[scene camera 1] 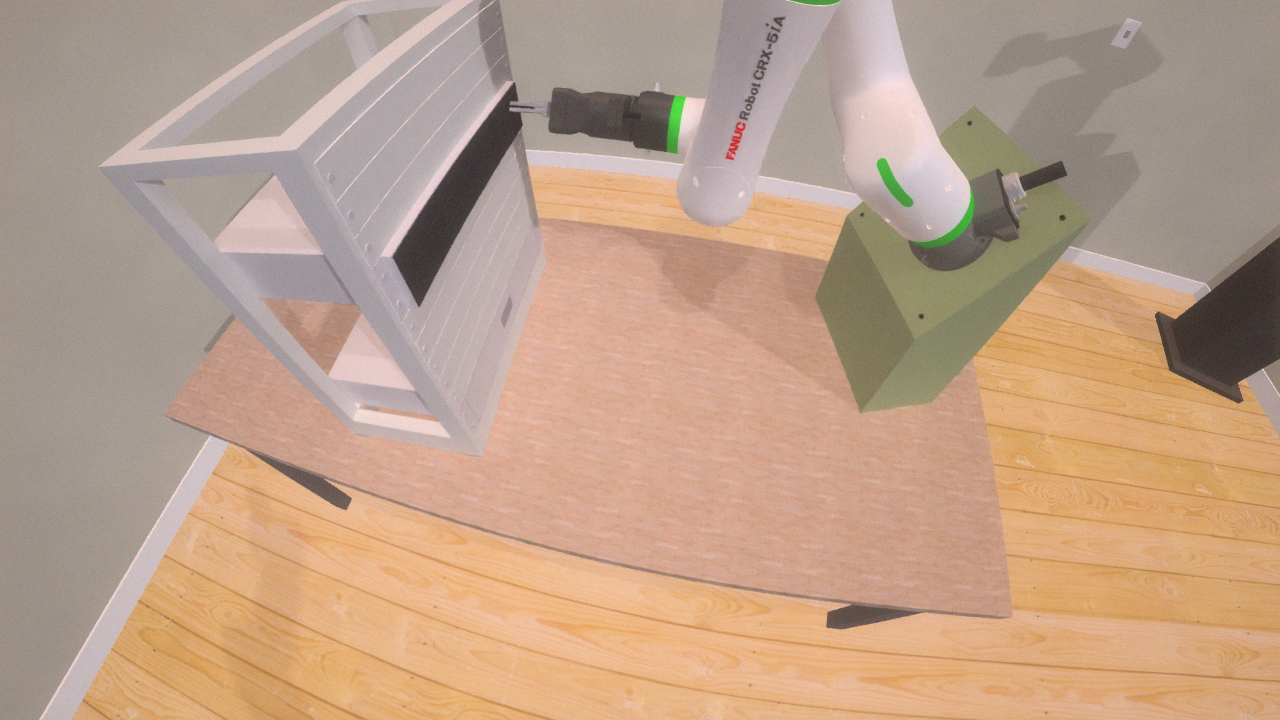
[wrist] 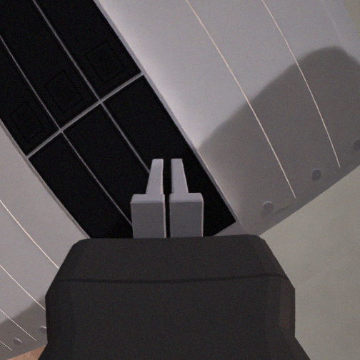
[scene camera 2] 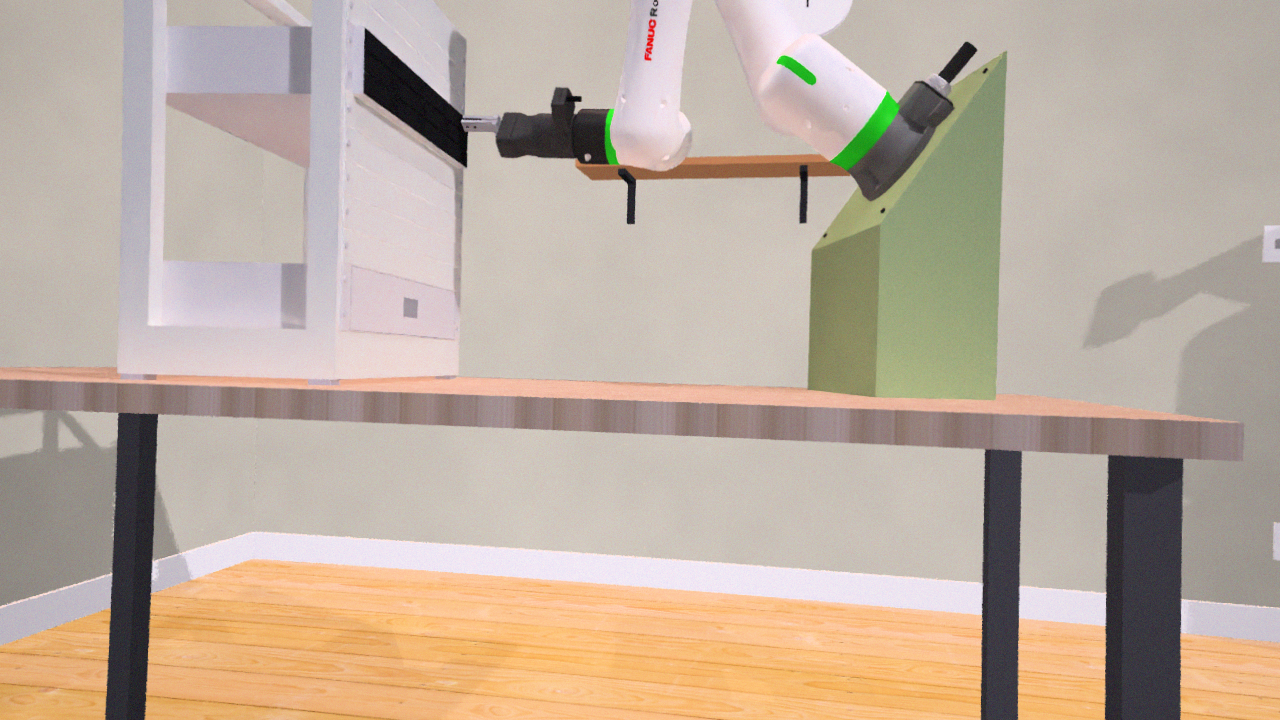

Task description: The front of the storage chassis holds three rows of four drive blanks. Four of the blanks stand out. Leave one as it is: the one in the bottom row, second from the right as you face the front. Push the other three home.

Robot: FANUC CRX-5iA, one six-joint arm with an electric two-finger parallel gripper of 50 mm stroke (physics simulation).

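Where they show: gripper, fingertip midpoint: [scene camera 1: 512,106] [scene camera 2: 463,123]; arm's base, link origin: [scene camera 1: 951,228] [scene camera 2: 901,162].
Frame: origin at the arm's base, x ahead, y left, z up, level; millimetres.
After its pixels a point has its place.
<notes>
The black storage chassis [scene camera 1: 460,201] {x 645, y 386, z 56 mm} [scene camera 2: 407,94] {x 639, y 402, z 66 mm} [wrist: 120,115] sits in the white rack's front. My gripper [scene camera 1: 513,106] {x 716, y 178, z 88 mm} [scene camera 2: 464,122] {x 716, y 178, z 88 mm} [wrist: 167,177] is shut and empty. Its fingertips are at the chassis's right end, over the rightmost top-row blank [wrist: 147,112] in the wrist view; contact cannot be told. The rightmost middle-row blank [wrist: 92,147] and rightmost bottom-row blank [wrist: 60,175] lie down-left of it. The bottom-row blank second from the right [wrist: 27,122] shows near the left edge. The dark faces do not show which blanks stand out. My fingers and body hide part of the right column.
The white rack [scene camera 1: 353,277] {x 607, y 583, z 107 mm} [scene camera 2: 324,223] {x 606, y 583, z -154 mm} stands on the table [scene camera 1: 716,402] {x 266, y 265, z -362 mm} [scene camera 2: 626,404] {x 160, y 581, z -366 mm}. Pale panels [wrist: 215,95] lie above the chassis. A green pedestal [scene camera 1: 895,304] {x 39, y 90, z -121 mm} [scene camera 2: 935,286] {x -73, y 106, z -203 mm} carries the arm. A wooden wall shelf [scene camera 2: 716,168] shows behind the arm.
</notes>
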